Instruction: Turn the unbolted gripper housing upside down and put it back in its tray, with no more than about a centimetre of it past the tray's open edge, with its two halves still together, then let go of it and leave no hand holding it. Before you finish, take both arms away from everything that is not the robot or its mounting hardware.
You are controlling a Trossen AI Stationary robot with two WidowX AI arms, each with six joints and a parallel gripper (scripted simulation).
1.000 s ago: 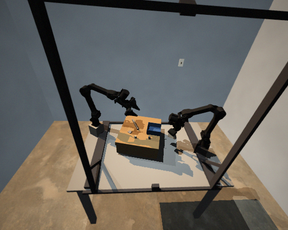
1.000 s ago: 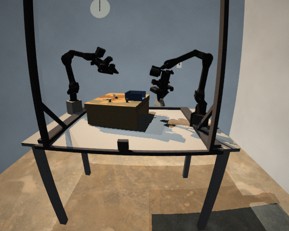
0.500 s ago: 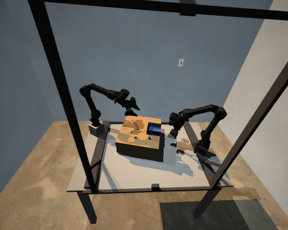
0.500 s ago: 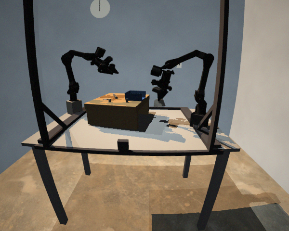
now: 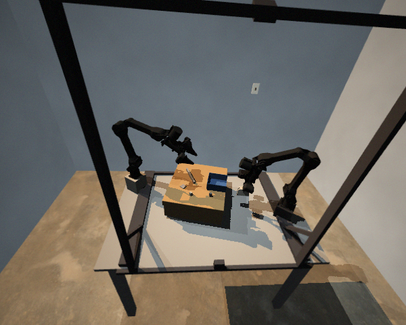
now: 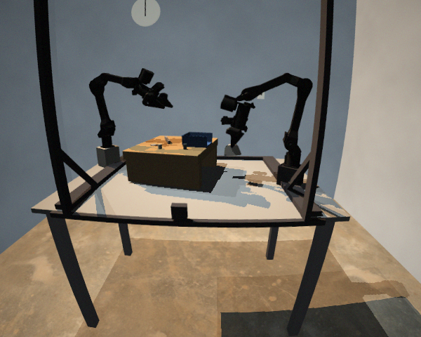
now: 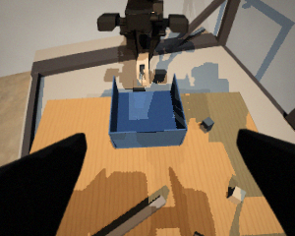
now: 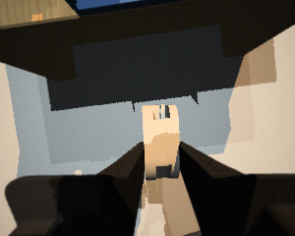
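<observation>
Now: the white gripper housing 50 mm below my right hand, 10 mm to the left of it and 10 mm behind it. Also, from my right hand: grey rod (370 mm to the left, 40 mm ahead, 30 mm below); then wooden block (300 mm to the left, 90 mm below, 10 mm behind); then gripper housing half (50 mm below, 10 mm to the left, 10 mm ahead).
</observation>
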